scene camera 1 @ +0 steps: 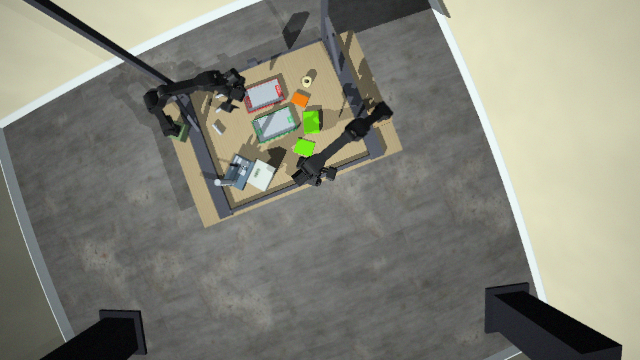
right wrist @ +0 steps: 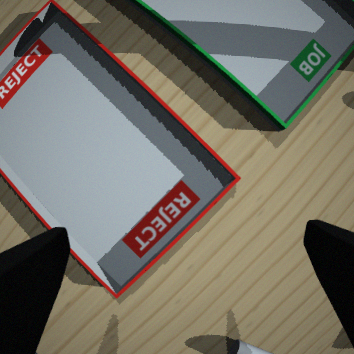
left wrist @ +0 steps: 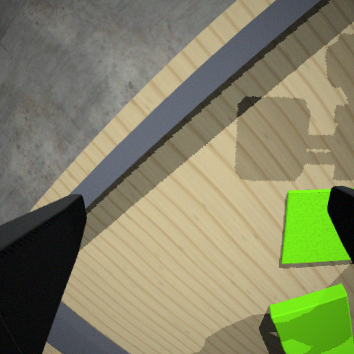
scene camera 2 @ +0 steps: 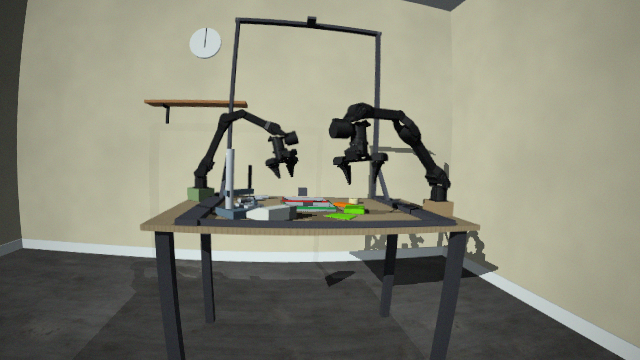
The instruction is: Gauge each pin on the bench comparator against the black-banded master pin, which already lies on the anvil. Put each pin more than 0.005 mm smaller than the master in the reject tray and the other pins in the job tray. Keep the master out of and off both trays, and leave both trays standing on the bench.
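Where they show: left gripper, fingertip midpoint: (left wrist: 209,202) (scene camera 2: 361,184); right gripper, fingertip midpoint: (right wrist: 188,236) (scene camera 2: 286,177); left arm's base, origin of the base link: (scene camera 1: 380,114) (scene camera 2: 438,200); right arm's base, origin of the base link: (scene camera 1: 174,130) (scene camera 2: 200,187).
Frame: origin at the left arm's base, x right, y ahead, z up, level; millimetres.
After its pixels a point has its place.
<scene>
The reject tray (scene camera 1: 262,95) {x 366, y 556, z -63 mm} (right wrist: 90,140) {x 354, y 557, z -64 mm} has a red rim; the job tray (scene camera 1: 282,122) {x 177, y 508, z -64 mm} (right wrist: 240,70) {x 230, y 610, z -64 mm} has a green rim. Both stand on the bench with no pin visible inside. The comparator (scene camera 1: 239,172) {x 5, y 829, z -26 mm} (scene camera 2: 231,213) {x -82, y 868, z -44 mm} stands at the bench's lower left in scene camera 1; its master pin is too small to make out. Pale pins (scene camera 1: 217,129) (right wrist: 252,348) lie left of the trays, partly hidden by the right arm. My right gripper (scene camera 1: 234,101) {x 338, y 649, z 58 mm} (scene camera 2: 285,175) {x 338, y 649, z 58 mm} (right wrist: 188,236) {x 338, y 649, z 58 mm} is open and empty above the bench beside the reject tray. My left gripper (scene camera 1: 315,179) {x -154, y 422, z 78 mm} (scene camera 2: 361,182) {x -154, y 422, z 78 mm} (left wrist: 209,202) {x -154, y 422, z 78 mm} is open and empty, high near the front edge.
A white box (scene camera 1: 266,169) {x -39, y 682, z -16 mm} (scene camera 2: 275,213) {x -123, y 713, z -32 mm} adjoins the comparator. A green block (scene camera 1: 311,122) {x 110, y 359, z -47 mm} (left wrist: 312,325) {x 87, y 366, z -47 mm}, a flat green pad (scene camera 1: 304,147) {x -2, y 448, z -62 mm} (left wrist: 307,227) {x -21, y 427, z -62 mm}, an orange block (scene camera 1: 300,99) {x 256, y 366, z -52 mm} and a cream ring (scene camera 1: 306,85) {x 313, y 306, z -41 mm} lie right of the trays. Dark frame rails border the bench.
</scene>
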